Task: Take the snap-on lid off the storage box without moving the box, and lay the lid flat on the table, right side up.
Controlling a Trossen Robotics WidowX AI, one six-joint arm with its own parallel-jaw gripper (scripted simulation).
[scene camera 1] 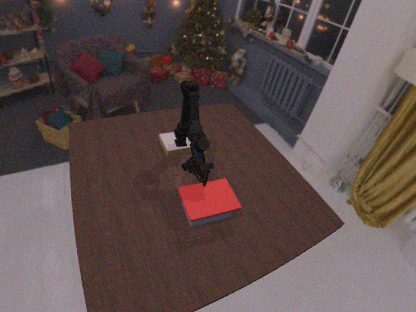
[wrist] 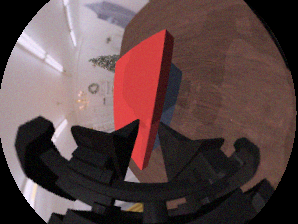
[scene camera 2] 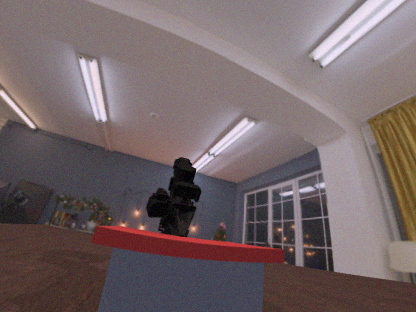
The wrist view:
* gripper: 148, 123
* red lid: 141, 78
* blue storage box: 175, 77
